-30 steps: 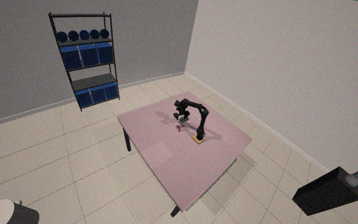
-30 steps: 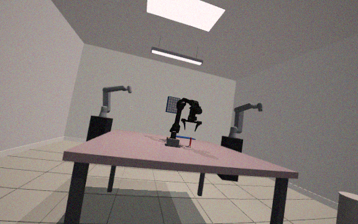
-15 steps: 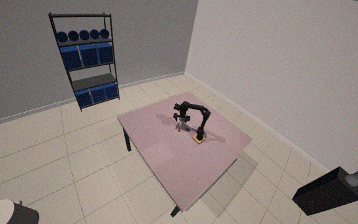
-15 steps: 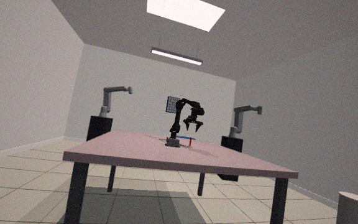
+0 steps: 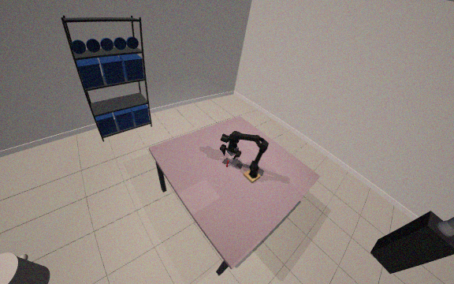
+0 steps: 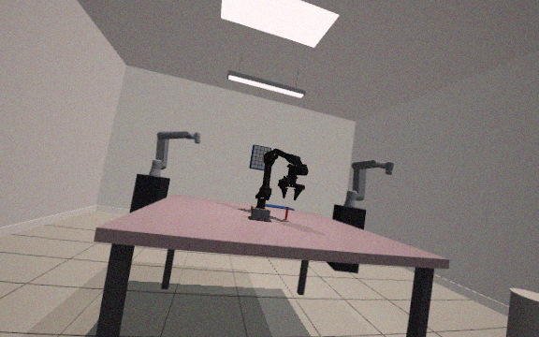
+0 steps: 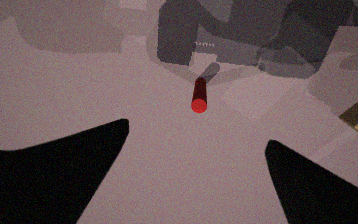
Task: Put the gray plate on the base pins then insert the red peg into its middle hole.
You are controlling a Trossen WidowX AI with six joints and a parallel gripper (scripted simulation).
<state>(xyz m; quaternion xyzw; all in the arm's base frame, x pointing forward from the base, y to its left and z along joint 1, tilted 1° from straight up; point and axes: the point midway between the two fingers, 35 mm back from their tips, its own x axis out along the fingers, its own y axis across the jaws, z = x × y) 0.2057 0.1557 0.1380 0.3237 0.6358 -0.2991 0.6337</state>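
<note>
My gripper tip is now 90 mm above the red peg. Also, from my gripper tip: gray plate: 170 mm to the right, 150 mm ahead, 80 mm below.
</note>
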